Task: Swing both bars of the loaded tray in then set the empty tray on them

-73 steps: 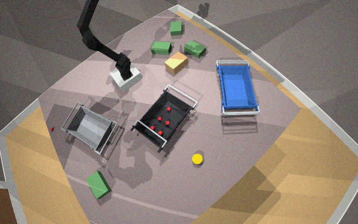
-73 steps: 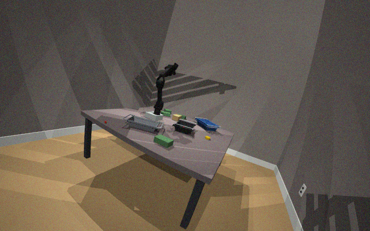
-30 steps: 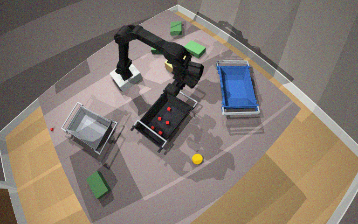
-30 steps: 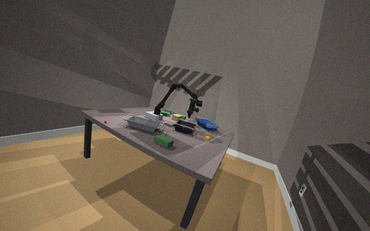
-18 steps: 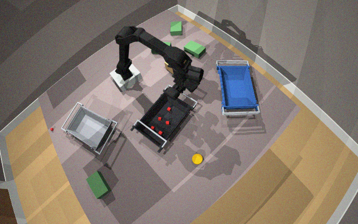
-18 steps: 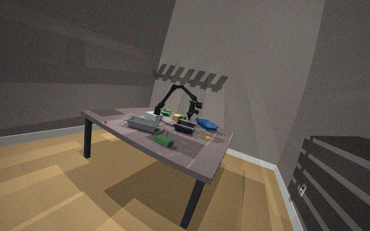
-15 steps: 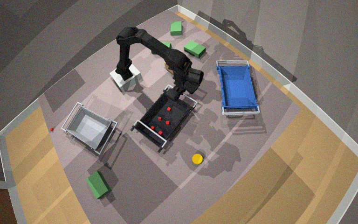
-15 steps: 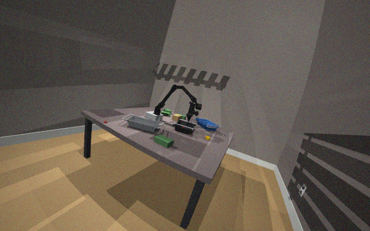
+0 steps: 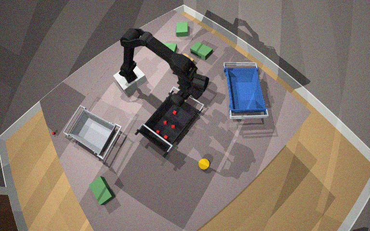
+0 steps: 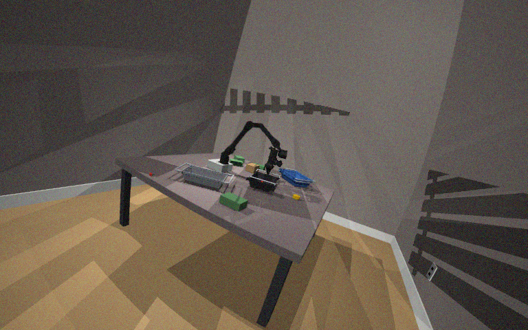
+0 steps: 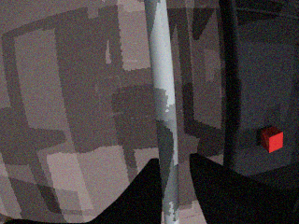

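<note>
Right now the grey tray is 160 mm behind my gripper tip, 530 mm to the right of it and 10 mm below it. Round my gripper tip: yellow disc (320 mm ahead, 130 mm to the right, 40 mm below); then orange block (220 mm behind, 110 mm to the left, 20 mm below).
</note>
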